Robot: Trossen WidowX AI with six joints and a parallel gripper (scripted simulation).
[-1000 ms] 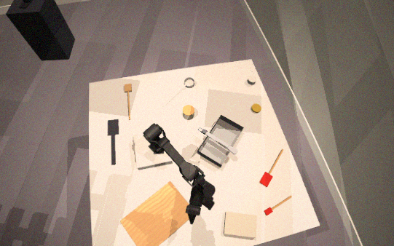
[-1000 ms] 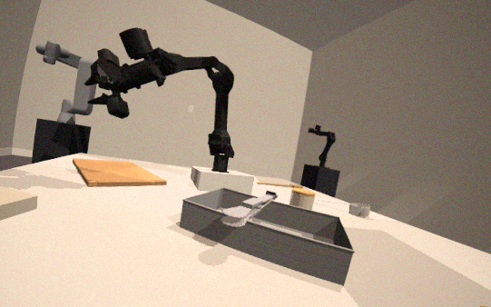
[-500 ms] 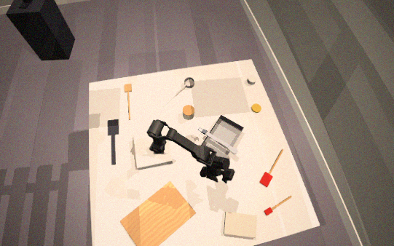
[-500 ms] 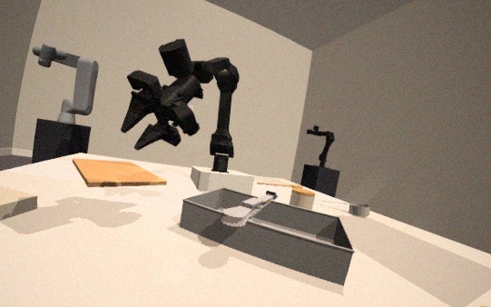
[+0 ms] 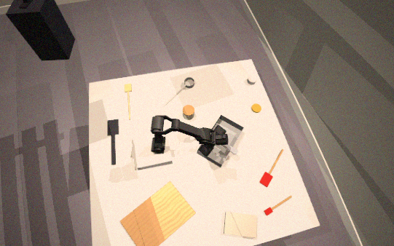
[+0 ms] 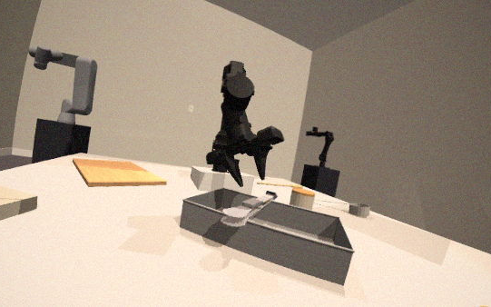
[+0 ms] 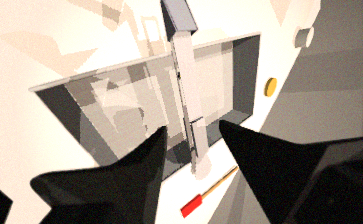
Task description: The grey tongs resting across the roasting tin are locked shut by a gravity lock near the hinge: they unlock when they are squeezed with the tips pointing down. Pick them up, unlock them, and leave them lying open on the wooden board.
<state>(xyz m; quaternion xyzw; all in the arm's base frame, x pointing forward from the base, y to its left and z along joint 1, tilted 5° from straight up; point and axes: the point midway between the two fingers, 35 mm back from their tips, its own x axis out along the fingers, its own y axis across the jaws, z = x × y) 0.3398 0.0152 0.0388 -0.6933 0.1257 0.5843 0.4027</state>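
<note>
My gripper tip is now 70 mm above the roasting tin, 50 mm short of it and 30 mm to the right of it. Also, from my gripper tip: black spatula 660 mm behind, 100 mm below, 90 mm to the left; wooden board 420 mm to the right, 360 mm behind, 90 mm below; pale board 480 mm to the right, 110 mm ahead, 90 mm below.
</note>
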